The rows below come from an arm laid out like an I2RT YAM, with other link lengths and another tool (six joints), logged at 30 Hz.
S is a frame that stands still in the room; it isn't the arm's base.
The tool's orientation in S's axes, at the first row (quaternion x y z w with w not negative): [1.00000, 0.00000, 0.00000, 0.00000]
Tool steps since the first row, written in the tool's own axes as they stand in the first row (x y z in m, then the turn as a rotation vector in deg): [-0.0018, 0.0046, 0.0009, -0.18, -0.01, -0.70]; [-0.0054, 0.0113, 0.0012, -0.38, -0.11, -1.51]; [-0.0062, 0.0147, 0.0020, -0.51, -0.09, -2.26]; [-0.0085, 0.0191, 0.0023, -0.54, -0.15, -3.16]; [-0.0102, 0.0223, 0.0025, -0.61, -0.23, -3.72]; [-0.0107, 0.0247, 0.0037, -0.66, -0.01, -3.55]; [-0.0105, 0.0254, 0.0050, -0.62, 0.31, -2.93]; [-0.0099, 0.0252, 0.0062, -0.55, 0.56, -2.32]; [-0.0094, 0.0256, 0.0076, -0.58, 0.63, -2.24]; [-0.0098, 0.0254, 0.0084, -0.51, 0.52, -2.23]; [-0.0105, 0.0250, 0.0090, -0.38, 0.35, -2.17]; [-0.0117, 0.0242, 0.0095, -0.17, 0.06, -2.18]
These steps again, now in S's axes. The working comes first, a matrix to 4 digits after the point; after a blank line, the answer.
The tool's axes in the first row as the columns of a matrix, in S's axes (used below as rounded here):
[1.0000, 0.0000, 0.0000]
[0.0000, -1.0000, 0.0000]
[0.0000, 0.0000, -1.0000]

[-0.0018, -0.0046, -0.0009, -0.18, 0.01, 0.70]; [-0.0054, -0.0113, -0.0012, -0.38, 0.11, 1.51]; [-0.0062, -0.0147, -0.0020, -0.51, 0.09, 2.26]; [-0.0085, -0.0191, -0.0023, -0.54, 0.15, 3.16]; [-0.0102, -0.0223, -0.0025, -0.61, 0.23, 3.72]; [-0.0107, -0.0247, -0.0037, -0.66, 0.01, 3.55]; [-0.0105, -0.0254, -0.0050, -0.62, -0.31, 2.93]; [-0.0099, -0.0252, -0.0062, -0.55, -0.56, 2.32]; [-0.0094, -0.0256, -0.0076, -0.58, -0.63, 2.24]; [-0.0098, -0.0254, -0.0084, -0.51, -0.52, 2.23]; [-0.0105, -0.0250, -0.0090, -0.38, -0.35, 2.17]; [-0.0117, -0.0242, -0.0095, -0.17, -0.06, 2.18]
